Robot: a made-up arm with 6 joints. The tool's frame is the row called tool. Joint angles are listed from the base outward. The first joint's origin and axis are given. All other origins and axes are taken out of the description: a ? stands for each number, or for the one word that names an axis. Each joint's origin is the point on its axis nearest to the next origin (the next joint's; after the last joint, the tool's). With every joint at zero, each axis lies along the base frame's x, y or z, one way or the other. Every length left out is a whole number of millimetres.
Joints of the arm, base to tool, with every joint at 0 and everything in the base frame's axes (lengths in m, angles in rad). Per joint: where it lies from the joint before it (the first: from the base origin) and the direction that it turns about. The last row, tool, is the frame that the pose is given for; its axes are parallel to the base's.
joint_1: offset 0.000 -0.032 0.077 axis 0 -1 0
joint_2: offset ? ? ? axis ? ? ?
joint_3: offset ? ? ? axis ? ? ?
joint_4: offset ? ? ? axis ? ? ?
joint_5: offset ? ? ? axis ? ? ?
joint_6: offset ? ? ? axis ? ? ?
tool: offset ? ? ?
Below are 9 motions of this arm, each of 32 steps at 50 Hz.
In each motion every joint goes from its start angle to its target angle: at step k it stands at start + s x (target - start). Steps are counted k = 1, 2, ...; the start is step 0. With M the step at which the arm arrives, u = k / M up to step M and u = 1 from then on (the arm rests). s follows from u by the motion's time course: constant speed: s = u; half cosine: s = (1 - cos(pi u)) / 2; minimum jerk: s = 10 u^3 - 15 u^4 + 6 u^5.
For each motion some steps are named. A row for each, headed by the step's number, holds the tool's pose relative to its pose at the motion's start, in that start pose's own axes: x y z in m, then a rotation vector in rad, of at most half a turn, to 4 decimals.
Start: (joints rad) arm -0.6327 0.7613 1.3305 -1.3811 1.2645 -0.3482
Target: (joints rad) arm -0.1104 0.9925 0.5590 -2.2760 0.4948 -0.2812
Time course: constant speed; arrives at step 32
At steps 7, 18, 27, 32:
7: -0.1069 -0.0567 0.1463 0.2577 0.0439 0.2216
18: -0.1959 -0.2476 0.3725 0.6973 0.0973 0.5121
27: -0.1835 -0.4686 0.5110 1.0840 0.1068 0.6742
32: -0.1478 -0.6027 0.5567 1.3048 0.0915 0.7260

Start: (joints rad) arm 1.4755 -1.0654 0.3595 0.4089 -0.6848 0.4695
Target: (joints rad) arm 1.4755 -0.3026 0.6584 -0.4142 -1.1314 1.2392
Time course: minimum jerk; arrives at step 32
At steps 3, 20, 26, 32:
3: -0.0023 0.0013 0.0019 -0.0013 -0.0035 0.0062
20: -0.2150 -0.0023 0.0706 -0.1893 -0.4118 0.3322
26: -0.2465 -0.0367 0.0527 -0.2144 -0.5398 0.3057
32: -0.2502 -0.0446 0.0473 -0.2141 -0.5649 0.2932

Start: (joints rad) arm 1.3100 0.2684 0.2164 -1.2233 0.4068 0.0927
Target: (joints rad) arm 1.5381 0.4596 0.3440 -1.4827 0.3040 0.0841
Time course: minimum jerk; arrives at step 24
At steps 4, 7, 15, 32:
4: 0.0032 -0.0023 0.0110 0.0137 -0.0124 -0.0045
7: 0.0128 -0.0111 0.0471 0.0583 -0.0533 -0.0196
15: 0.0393 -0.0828 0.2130 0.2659 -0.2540 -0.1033
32: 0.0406 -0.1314 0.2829 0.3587 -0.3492 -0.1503

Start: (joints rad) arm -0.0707 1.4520 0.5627 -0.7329 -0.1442 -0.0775
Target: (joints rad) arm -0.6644 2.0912 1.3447 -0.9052 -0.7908 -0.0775
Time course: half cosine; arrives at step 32
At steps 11, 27, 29, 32:
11: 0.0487 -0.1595 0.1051 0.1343 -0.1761 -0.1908
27: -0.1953 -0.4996 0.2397 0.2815 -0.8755 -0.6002
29: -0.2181 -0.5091 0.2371 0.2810 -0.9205 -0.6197
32: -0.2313 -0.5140 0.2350 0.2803 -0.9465 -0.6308

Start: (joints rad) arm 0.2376 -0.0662 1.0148 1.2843 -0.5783 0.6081
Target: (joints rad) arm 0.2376 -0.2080 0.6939 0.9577 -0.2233 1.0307
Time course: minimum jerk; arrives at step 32
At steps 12, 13, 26, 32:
12: 0.0437 -0.0390 0.0261 0.0709 0.0592 -0.2216
13: 0.0514 -0.0476 0.0311 0.0869 0.0700 -0.2634
26: 0.1171 -0.1696 0.0885 0.3237 0.1723 -0.7227
32: 0.1203 -0.1804 0.0929 0.3456 0.1777 -0.7560

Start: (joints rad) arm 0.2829 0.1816 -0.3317 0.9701 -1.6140 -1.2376
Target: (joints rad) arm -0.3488 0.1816 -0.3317 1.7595 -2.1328 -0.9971
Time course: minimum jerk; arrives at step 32
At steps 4, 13, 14, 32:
4: -0.0037 -0.0025 0.0009 0.0161 0.0040 -0.0184
13: -0.0897 -0.0384 0.0141 0.3381 0.0455 -0.3667
14: -0.1074 -0.0416 0.0155 0.3964 0.0450 -0.4267
32: -0.3186 0.0183 0.0269 1.0089 -0.1340 -1.0507

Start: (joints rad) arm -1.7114 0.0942 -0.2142 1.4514 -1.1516 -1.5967
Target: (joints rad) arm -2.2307 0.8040 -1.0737 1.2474 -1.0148 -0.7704
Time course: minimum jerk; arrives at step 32
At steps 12, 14, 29, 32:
12: -0.0455 0.0120 -0.0966 -0.0695 0.2868 -0.0730
14: -0.0663 0.0199 -0.1313 -0.0920 0.4026 -0.1046
29: -0.1906 0.0977 -0.2770 -0.1641 1.0689 -0.3028
32: -0.1920 0.0989 -0.2782 -0.1644 1.0769 -0.3053

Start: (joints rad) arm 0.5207 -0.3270 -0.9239 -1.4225 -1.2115 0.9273
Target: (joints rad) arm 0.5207 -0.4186 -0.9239 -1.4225 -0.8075 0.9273
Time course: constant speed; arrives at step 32
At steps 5, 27, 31, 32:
5: 0.0105 0.0104 0.0124 0.0387 0.0020 -0.0300
27: 0.0575 0.0475 0.0665 0.2081 0.0099 -0.1633
31: 0.0662 0.0527 0.0761 0.2387 0.0112 -0.1877
32: 0.0683 0.0539 0.0785 0.2464 0.0115 -0.1938

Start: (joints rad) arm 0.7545 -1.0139 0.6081 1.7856 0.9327 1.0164
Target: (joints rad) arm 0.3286 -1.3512 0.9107 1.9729 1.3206 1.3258
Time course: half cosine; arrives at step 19
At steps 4, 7, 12, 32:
4: 0.0416 -0.0131 -0.0119 0.0112 0.0544 -0.0757
7: 0.1152 -0.0448 -0.0354 0.0377 0.1477 -0.2162
12: 0.2515 -0.1408 -0.0876 0.1171 0.3102 -0.5108
32: 0.3337 -0.2364 -0.1267 0.1969 0.4005 -0.7304

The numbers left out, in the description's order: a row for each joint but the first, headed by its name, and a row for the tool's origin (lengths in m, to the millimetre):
joint_2: xyz -0.029 0.000 0.090, axis 1 0 0
joint_3: xyz 0.000 -0.088 -0.284, axis 1 0 0
joint_4: xyz 0.000 0.236 0.095, axis 0 1 0
joint_5: xyz 0.389 0.000 0.050, axis 0 0 -1
joint_6: xyz -0.119 0.308 0.000, axis 0 1 0
tool: xyz 0.108 0.000 -0.040

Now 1 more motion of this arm.
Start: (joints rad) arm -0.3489 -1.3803 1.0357 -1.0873 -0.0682 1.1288
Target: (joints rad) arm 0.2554 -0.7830 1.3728 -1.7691 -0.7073 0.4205
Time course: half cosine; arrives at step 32
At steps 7, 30, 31, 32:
7: -0.0435 -0.0420 0.0403 0.0342 -0.2255 -0.0035
30: -0.4161 -0.3422 -0.0522 0.0874 -1.8756 -0.4929
31: -0.4179 -0.3438 -0.0555 0.0863 -1.8869 -0.5004
32: -0.4186 -0.3443 -0.0566 0.0859 -1.8907 -0.5030

